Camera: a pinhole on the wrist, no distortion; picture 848 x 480 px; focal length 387.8 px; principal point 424.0 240.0 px. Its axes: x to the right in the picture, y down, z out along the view. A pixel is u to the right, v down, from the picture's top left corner.
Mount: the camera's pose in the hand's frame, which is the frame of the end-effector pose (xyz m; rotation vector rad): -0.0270 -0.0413 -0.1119 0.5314 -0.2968 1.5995
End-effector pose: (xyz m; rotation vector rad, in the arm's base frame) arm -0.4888 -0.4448 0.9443 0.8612 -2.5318 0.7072
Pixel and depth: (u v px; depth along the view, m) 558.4 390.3 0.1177
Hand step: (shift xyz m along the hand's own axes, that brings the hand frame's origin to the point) -0.0545 -0.0688 0.0149
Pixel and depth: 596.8 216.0 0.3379
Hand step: 0.0429 -0.0753 0.2504
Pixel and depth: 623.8 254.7 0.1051
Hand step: -0.0158 -0.0467 0.0057
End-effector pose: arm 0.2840 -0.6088 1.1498 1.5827 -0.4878 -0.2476
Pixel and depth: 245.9 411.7 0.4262
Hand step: -0.1395 -0.4402 0.1776
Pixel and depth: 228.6 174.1 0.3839
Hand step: 0.1043 -0.3905 0.1114
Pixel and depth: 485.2 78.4 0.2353
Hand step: 0.1061 -0.1147 0.0961
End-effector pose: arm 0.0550 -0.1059 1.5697 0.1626 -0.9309 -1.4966
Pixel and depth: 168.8 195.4 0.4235
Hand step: 0.0969 -0.4854 0.1045
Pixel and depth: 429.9 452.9 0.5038
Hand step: -0.2200 -0.3119 0.3570
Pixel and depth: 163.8 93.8 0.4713
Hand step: 0.2329 -0.5277 0.1107
